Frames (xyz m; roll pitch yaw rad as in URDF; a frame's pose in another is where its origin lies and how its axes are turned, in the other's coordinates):
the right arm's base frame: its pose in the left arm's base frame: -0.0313 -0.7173 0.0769 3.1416 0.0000 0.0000
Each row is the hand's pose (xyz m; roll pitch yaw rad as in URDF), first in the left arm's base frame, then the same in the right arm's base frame.
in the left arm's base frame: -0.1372 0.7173 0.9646 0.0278 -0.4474 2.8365
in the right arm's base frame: -0.1059 -1.4346 -0.8877 -3.1138 0.4474 -2.8365
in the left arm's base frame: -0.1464 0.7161 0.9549 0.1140 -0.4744 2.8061
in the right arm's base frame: -0.1151 -1.4334 -0.8780 -3.0276 0.4744 -2.8061
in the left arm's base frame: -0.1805 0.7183 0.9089 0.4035 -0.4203 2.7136
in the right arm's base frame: -0.1492 -1.4356 -0.8320 -2.7381 0.4203 -2.7136
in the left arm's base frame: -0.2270 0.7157 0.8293 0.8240 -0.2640 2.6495
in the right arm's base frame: -0.1957 -1.4330 -0.7524 -2.3176 0.2640 -2.6495
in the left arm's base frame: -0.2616 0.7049 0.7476 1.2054 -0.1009 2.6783
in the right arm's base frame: -0.2303 -1.4222 -0.6707 -1.9362 0.1009 -2.6783
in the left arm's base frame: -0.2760 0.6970 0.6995 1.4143 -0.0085 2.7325
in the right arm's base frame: -0.2447 -1.4143 -0.6226 -1.7273 0.0085 -2.7325
